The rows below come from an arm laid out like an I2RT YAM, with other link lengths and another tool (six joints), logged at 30 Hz.
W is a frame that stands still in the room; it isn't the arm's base.
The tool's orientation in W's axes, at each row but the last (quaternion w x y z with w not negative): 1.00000 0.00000 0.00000 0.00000; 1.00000 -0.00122 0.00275 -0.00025; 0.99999 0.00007 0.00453 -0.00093; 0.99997 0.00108 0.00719 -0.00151; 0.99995 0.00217 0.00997 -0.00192; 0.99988 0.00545 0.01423 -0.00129; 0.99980 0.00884 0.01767 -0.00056; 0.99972 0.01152 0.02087 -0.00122; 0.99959 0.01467 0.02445 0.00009; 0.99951 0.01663 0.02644 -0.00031; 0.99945 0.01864 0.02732 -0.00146
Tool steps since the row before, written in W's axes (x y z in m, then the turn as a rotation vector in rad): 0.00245 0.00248 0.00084 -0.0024 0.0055 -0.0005; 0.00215 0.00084 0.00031 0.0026 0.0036 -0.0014; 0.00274 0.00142 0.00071 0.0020 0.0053 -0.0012; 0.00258 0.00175 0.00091 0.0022 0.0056 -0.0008; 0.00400 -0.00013 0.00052 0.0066 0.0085 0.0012; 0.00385 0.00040 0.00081 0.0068 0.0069 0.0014; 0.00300 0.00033 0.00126 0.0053 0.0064 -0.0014; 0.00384 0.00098 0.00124 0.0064 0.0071 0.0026; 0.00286 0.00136 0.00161 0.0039 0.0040 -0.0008; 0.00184 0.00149 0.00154 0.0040 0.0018 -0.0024; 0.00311 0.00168 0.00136 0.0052 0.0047 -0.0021
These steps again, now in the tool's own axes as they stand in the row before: 0.00245 0.00248 0.00084 -0.0024 0.0055 -0.0005; 0.00215 0.00084 0.00032 0.0026 0.0036 -0.0014; 0.00273 0.00143 0.00073 0.0020 0.0053 -0.0012; 0.00256 0.00176 0.00094 0.0022 0.0056 -0.0008; 0.00399 -0.00011 0.00060 0.0065 0.0085 0.0013; 0.00382 0.00042 0.00091 0.0067 0.0069 0.0015; 0.00295 0.00036 0.00136 0.0053 0.0064 -0.0013; 0.00378 0.00102 0.00138 0.0063 0.0072 0.0027; 0.00278 0.00141 0.00171 0.0039 0.0040 -0.0007; 0.00176 0.00154 0.00158 0.0041 0.0017 -0.0022; 0.00303 0.00174 0.00146 0.0053 0.0046 -0.0020
